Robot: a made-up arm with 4 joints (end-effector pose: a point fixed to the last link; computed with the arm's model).
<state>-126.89 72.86 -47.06 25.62</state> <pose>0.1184 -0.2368 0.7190 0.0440 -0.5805 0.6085 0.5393</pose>
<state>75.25 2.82 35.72 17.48</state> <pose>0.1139 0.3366 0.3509 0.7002 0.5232 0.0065 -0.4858</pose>
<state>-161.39 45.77 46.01 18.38</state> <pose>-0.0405 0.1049 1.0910 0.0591 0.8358 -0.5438 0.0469</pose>
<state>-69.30 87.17 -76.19 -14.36</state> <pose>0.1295 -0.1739 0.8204 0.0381 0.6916 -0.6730 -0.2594</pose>
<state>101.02 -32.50 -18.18 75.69</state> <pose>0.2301 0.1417 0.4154 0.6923 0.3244 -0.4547 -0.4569</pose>
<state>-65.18 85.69 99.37 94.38</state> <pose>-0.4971 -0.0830 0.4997 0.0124 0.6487 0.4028 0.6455</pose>
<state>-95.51 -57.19 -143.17 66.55</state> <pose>-0.4782 0.1175 0.3484 0.9080 0.1933 0.3642 0.0746</pose>
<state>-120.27 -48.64 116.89 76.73</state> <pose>-0.1848 0.4424 0.4165 0.7492 0.5874 -0.1766 0.2499</pose>
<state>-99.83 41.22 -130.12 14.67</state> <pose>-0.2045 -0.3046 0.4334 0.0524 -0.1017 0.6325 0.7661</pose>
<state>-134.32 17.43 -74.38 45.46</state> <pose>-0.1841 -0.3032 0.8265 0.1902 -0.2250 0.8513 0.4341</pose>
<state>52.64 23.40 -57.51 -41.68</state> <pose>-0.1908 -0.2081 0.3555 0.8982 -0.1372 0.4127 -0.0641</pose>
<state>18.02 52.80 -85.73 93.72</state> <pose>-0.0903 -0.2866 0.7679 0.5945 -0.7193 -0.3592 -0.0160</pose>
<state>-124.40 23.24 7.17 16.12</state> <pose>-0.1786 0.0804 1.0796 0.0072 0.5913 -0.7910 0.1571</pose>
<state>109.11 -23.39 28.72 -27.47</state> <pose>0.0725 0.4484 0.5037 0.7626 0.5889 -0.0662 0.2593</pose>
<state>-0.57 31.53 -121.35 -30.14</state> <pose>-0.0003 -0.3315 0.5977 0.3908 -0.5442 0.6645 0.3310</pose>
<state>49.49 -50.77 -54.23 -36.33</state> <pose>-0.0355 0.1651 0.2197 0.8465 0.1512 0.2389 0.4510</pose>
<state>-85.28 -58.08 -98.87 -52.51</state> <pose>-0.5695 0.0626 0.6541 0.1419 0.4718 0.7595 0.4247</pose>
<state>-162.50 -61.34 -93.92 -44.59</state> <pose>-0.1868 0.1056 1.0883 0.3219 -0.6062 -0.7267 0.0278</pose>
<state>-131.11 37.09 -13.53 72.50</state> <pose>-0.0175 -0.1380 0.9659 0.2711 -0.7415 0.5220 0.3228</pose>
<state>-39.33 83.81 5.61 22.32</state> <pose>-0.4256 -0.1670 0.7908 0.4882 -0.7446 0.2061 -0.4059</pose>
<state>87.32 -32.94 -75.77 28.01</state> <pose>0.3036 -0.0345 0.5133 0.8696 -0.0697 -0.4886 0.0113</pose>
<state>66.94 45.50 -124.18 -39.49</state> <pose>-0.1180 -0.3088 0.8029 0.6084 -0.6208 0.4830 -0.1053</pose>
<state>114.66 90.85 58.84 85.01</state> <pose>0.2201 -0.1323 0.5380 0.3579 -0.4105 0.2147 0.8108</pose>
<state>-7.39 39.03 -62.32 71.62</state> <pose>-0.2286 -0.3078 0.6471 0.7272 -0.6783 -0.0203 -0.1033</pose>
